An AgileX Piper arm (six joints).
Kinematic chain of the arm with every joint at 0, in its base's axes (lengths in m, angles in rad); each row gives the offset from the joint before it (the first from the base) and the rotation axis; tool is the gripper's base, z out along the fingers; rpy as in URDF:
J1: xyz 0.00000 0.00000 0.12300 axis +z
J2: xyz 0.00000 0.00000 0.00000 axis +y
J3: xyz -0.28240 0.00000 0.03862 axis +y
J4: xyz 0.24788 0.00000 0.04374 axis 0.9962 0 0.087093
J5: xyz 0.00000 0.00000 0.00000 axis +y
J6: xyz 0.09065 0.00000 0.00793 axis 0.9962 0 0.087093
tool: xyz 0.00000 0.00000 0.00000 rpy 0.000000 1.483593 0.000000
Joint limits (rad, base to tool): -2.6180..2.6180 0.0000..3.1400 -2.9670..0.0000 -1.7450..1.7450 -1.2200..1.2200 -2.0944..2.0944
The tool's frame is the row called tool.
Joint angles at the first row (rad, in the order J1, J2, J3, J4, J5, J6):
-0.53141 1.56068 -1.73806 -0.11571 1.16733 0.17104
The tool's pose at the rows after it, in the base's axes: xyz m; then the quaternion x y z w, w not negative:
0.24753 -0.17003 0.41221 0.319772 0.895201 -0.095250 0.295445
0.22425 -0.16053 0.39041 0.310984 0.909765 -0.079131 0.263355
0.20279 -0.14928 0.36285 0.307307 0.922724 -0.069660 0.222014
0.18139 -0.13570 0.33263 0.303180 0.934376 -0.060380 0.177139
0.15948 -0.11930 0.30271 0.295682 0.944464 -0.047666 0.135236
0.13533 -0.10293 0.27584 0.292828 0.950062 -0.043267 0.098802
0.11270 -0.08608 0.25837 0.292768 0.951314 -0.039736 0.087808
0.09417 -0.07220 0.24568 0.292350 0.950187 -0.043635 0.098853
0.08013 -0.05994 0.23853 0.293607 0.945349 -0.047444 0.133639
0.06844 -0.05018 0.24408 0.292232 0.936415 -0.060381 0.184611
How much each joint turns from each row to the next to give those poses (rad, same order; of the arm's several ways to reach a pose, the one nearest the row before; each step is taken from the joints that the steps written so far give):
-0.05893 -0.10025 0.13835 0.07426 -0.00001 -0.07136
-0.03095 -0.08439 0.15720 0.04146 -0.00001 -0.06222
-0.01504 -0.07530 0.16278 0.00531 0.00003 -0.03173
-0.00597 -0.07142 0.16455 -0.00531 0.00000 -0.02052
0.00005 -0.07264 0.16139 -0.00002 -0.00001 -0.02066
-0.00002 -0.07987 0.15205 -0.01618 0.00001 -0.00412
-0.00001 -0.09730 0.12159 -0.00074 -0.00109 -0.00045
0.00001 -0.10180 0.09804 -0.00001 -0.01979 0.00002
0.00004 -0.10974 0.07269 0.01693 -0.03159 0.00004
-0.00014 -0.11823 0.01999 0.01014 -0.00802 -0.00015

